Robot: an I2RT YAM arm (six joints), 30 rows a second.
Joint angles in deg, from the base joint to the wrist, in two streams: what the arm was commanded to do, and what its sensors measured. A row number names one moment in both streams.
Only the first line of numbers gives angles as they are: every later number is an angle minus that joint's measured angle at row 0.
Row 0, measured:
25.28 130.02 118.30 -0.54 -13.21 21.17
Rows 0 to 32, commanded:
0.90 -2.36 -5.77 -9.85 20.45 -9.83
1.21 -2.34 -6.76 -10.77 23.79 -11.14
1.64 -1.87 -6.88 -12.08 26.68 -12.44
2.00 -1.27 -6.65 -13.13 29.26 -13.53
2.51 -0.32 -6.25 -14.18 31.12 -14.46
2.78 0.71 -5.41 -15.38 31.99 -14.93
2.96 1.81 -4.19 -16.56 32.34 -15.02
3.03 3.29 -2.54 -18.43 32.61 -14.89
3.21 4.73 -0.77 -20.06 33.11 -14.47
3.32 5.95 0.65 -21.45 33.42 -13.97
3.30 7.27 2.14 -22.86 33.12 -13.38
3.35 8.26 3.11 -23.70 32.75 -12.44
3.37 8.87 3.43 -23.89 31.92 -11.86
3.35 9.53 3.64 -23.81 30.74 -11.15
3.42 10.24 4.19 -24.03 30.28 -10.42
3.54 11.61 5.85 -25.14 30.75 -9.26
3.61 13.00 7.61 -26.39 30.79 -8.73
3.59 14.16 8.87 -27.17 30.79 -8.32
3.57 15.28 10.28 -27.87 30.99 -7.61
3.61 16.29 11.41 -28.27 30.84 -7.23
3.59 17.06 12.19 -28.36 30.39 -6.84
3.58 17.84 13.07 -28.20 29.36 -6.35
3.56 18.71 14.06 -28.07 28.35 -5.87
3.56 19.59 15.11 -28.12 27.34 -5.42
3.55 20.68 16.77 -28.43 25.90 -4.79
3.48 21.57 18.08 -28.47 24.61 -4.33
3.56 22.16 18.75 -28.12 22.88 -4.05
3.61 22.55 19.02 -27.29 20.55 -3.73
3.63 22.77 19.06 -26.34 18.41 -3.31
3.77 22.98 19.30 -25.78 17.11 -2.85
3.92 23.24 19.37 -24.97 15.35 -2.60
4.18 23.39 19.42 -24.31 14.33 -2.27
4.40 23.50 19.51 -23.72 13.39 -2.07
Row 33, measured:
3.47 22.16 17.95 -27.29 19.34 -4.00
